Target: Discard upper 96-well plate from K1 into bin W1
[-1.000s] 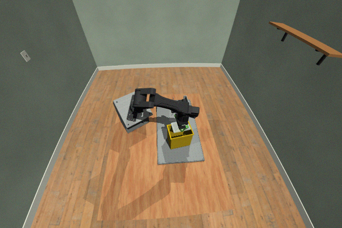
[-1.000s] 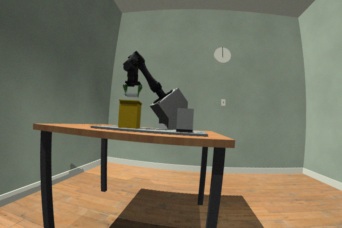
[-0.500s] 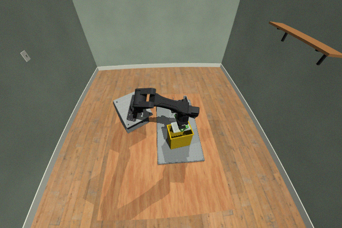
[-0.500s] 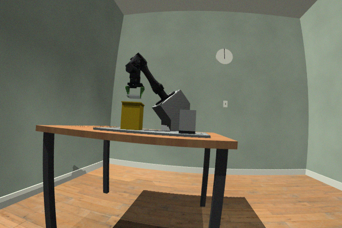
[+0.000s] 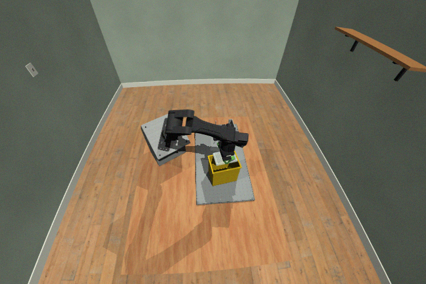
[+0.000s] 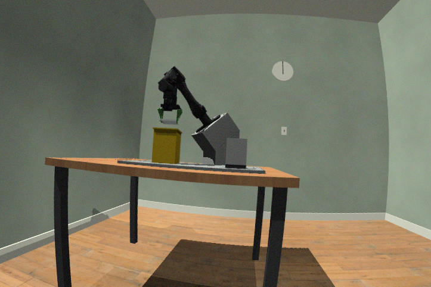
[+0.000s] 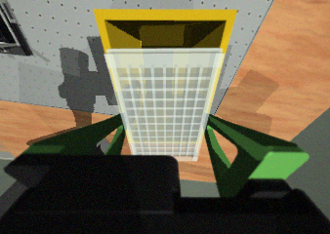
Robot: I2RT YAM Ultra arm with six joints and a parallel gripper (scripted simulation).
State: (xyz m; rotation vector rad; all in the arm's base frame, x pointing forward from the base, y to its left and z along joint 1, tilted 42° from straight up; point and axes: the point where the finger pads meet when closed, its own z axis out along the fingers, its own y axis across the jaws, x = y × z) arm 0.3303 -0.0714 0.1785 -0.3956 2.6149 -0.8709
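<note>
Now: hand 140 mm above the yellow plastics bin.
</note>
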